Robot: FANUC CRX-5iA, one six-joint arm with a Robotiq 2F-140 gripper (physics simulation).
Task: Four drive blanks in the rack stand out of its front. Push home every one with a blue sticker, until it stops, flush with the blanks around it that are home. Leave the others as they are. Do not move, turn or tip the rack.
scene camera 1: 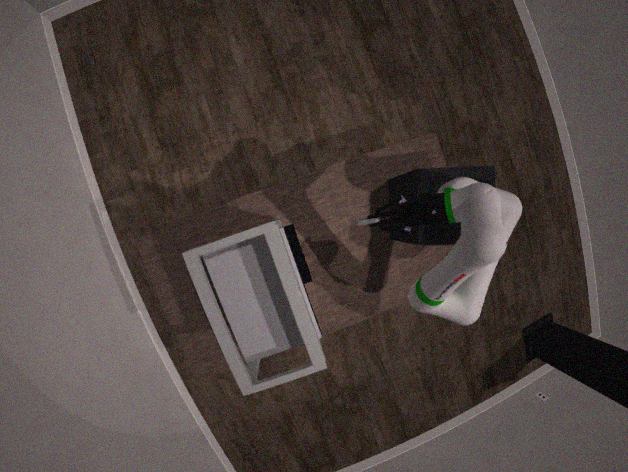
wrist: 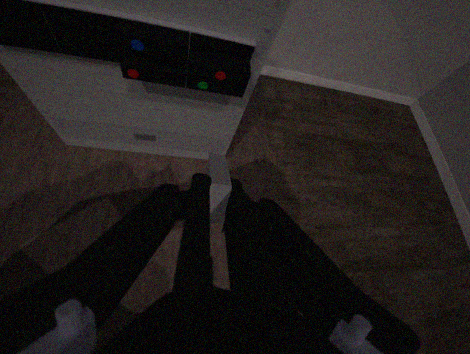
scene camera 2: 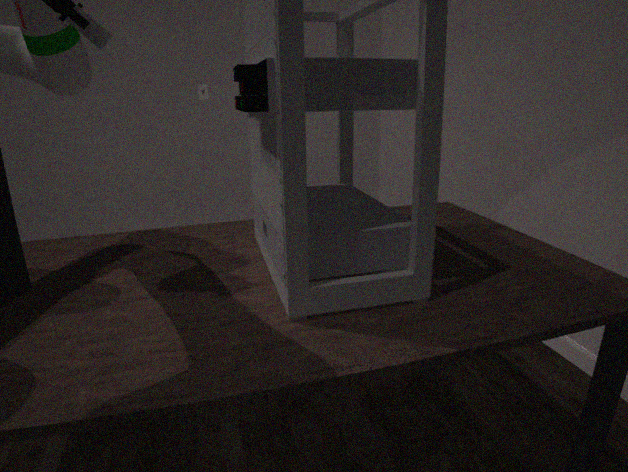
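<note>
The light grey rack (scene camera 1: 294,294) (scene camera 2: 294,177) (wrist: 175,115) stands upright. Black drive blanks (scene camera 1: 298,253) (scene camera 2: 255,86) stand out of its front, high up. In the wrist view, a blank with a blue sticker (wrist: 137,45) is above one with a red sticker (wrist: 132,73); to the right are another red sticker (wrist: 220,75) and a green sticker (wrist: 202,85). How far the blue-stickered blank stands out is too dark to tell. My gripper (scene camera 1: 369,221) (scene camera 2: 98,35) (wrist: 214,168) is shut, its light tip apart from the rack, in front of it.
The rack stands on a brown wooden table (scene camera 2: 101,350), with arm shadows across it. A dark post (scene camera 1: 573,355) is at the lower right of the first scene view. Pale walls (scene camera 2: 152,152) are behind. A small slot (wrist: 145,137) shows low on the rack's front.
</note>
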